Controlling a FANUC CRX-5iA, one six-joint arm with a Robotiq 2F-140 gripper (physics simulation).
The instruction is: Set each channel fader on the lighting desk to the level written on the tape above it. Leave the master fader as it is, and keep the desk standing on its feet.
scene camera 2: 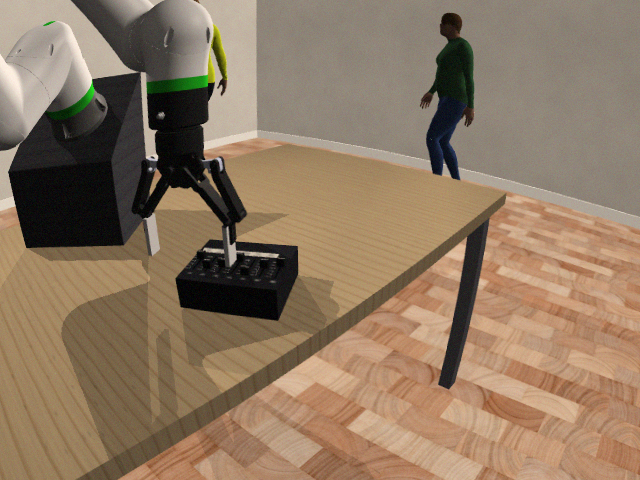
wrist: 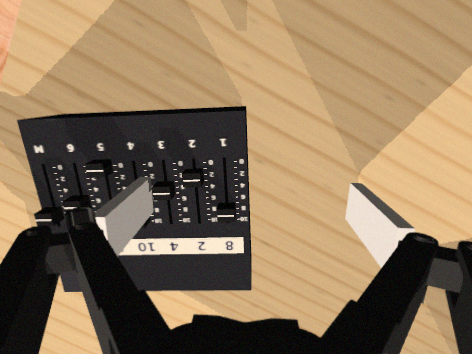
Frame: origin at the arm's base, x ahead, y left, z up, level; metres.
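Seen in the pictures: gripper, fingertip midpoint: [scene camera 2: 190, 257] [wrist: 248, 197]; arm's base at its link origin: [scene camera 2: 79, 118].
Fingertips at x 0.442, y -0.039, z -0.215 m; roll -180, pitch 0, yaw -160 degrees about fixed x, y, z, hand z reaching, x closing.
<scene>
Offsets run from my fingertips to a thing's top centre. "*": to the spot under its first point. Level surfaces: height alone.
The black lighting desk {dz +0.008, dx +0.068, dy +0.043 m} [scene camera 2: 227, 297] [wrist: 200, 272] stands upright on the table. In the wrist view its tape {* dz -0.005, dx +0.026, dy +0.057 m} [wrist: 190, 246] reads 8, 2, 4, 10 for channels 1 to 4; the rest is hidden behind a finger. Fader 1 {dz +0.008, dx +0.011, dy +0.016 m} [wrist: 226, 212] is near 8 to 9, fader 2 {dz +0.008, dx +0.042, dy +0.000 m} [wrist: 191, 178] near 2 to 3, fader 3 {dz +0.008, dx +0.058, dy +0.017 m} [wrist: 163, 191] near 4 to 5. Fader 5 {dz +0.008, dx +0.106, dy +0.019 m} [wrist: 98, 169] is near 0. Fader 6 {dz +0.008, dx +0.115, dy +0.052 m} [wrist: 75, 202] and the master fader {dz +0.008, dx +0.133, dy +0.070 m} [wrist: 48, 217] are farther down; fader 4's knob is hidden. My gripper [scene camera 2: 191, 258] [wrist: 248, 197] is wide open and empty, one finger over the desk, the other beyond its channel 1 side.
The wooden table {dz -0.061 m} [scene camera 2: 336, 191] [wrist: 300, 150] has its edge beyond the desk. The robot's dark pedestal [scene camera 2: 67, 206] stands at the left in the scene view. A person in green [scene camera 2: 454, 72] and a partly hidden person in yellow [scene camera 2: 219, 51] are behind the table.
</scene>
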